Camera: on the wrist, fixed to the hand. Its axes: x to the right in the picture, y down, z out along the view.
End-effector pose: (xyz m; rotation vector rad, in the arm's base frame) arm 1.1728 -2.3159 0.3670 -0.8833 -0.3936 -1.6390
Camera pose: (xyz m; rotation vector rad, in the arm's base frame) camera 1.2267 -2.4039 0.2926 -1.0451 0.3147 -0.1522
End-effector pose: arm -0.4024 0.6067 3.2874 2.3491 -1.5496 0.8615
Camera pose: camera -0.5132 0.6065 3.3498 -0.6328 2.8050 -0.4678
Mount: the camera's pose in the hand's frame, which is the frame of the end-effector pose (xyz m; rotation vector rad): 0.0043 0.0895 -0.0903 -0.1848 -0.2012 1.5450
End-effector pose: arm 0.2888 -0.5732 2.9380 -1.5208 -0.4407 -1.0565
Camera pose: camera 0.3266 -0.6808 2.8817 -1.5445 0.6901 0.2881
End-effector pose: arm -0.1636 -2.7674 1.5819 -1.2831 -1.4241 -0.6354
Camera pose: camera -0.0486 -2.8213 1.5894 -2.1251 -0.1828 0.4441
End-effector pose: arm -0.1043 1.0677 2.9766 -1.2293 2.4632 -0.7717
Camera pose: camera -0.2074 1.1389 2.9988 0.6709 2.3813 0.0481
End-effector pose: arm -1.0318 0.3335 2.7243 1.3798 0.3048 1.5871
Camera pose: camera -1.1533 0.3276 2.7617 -1.5439 1.2306 -2.3114
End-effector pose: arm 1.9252 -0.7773 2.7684 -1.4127 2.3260 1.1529
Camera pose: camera 1.8699 -0.8212 2.8742 -0.6687 -2.3967 -1.2703
